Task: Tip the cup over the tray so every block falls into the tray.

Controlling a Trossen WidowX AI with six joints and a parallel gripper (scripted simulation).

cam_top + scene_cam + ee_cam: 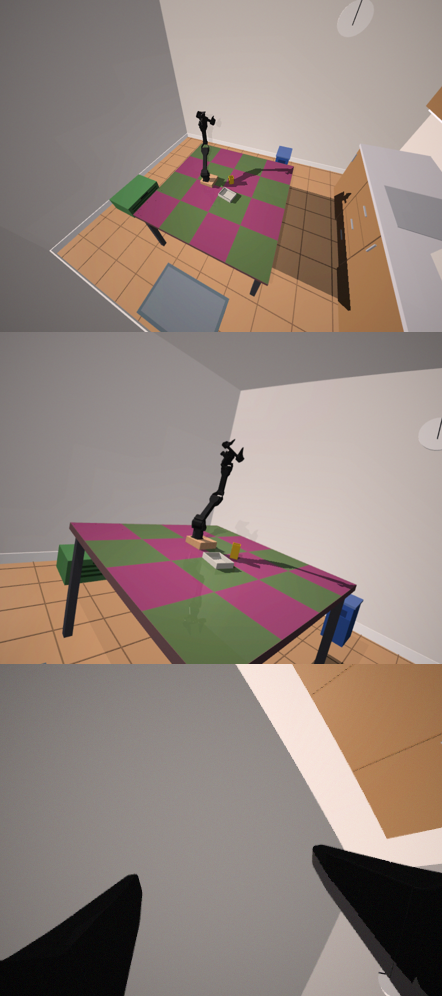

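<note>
Right now the red block is 23 cm ahead of my gripper tip, 10 cm to the right of it and 69 cm below it. Round my gripper tip: orange block: 23 cm ahead, 10 cm to the right, 70 cm below; yellow square cup: 23 cm ahead, 10 cm to the right, 71 cm below.
</note>
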